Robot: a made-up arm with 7 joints.
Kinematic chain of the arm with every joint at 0, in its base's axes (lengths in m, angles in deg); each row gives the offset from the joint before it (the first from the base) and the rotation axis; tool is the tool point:
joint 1: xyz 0 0 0 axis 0 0.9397 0.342
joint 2: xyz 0 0 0 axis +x
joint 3: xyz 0 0 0 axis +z
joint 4: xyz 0.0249 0 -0.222 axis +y
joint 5: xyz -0.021 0 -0.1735 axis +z
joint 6: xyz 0 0 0 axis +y
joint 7: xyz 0 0 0 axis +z
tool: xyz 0 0 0
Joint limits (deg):
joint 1: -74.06..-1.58
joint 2: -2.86..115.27
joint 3: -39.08..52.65
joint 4: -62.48..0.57
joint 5: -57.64..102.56
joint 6: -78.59..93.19
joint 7: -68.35..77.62
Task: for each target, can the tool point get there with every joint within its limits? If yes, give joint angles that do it. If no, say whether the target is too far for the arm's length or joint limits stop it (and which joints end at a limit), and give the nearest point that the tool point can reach.
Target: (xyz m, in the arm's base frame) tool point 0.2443 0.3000 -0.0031
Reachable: yes | joints -43.59 59.00 31.61 -40.79 78.69 53.67 14.87
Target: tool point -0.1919 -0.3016 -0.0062
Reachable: no: joint limits stop it (at a limit: joint 1, joint 2, joint 3, joint 4) | nearest point 0.2805 -0.2287 -0.0232 | short by 0.478 m
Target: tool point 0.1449 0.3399 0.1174
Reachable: yes | joints -41.55 103.44 -29.36 -39.85 -31.14 -33.85 61.43
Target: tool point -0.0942 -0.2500 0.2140
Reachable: no: joint limits stop it (at a limit: joint 1, joint 2, joint 3, joint 4) | nearest point 0.2805 -0.2287 -0.0232 | short by 0.444 m
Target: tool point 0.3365 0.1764 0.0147
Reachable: yes | joints -57.93 46.64 5.63 -48.07 -8.73 -31.63 -19.00
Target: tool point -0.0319 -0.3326 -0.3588
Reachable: no: too far | nearest point 0.1204 -0.1098 -0.3409 | short by 0.270 m
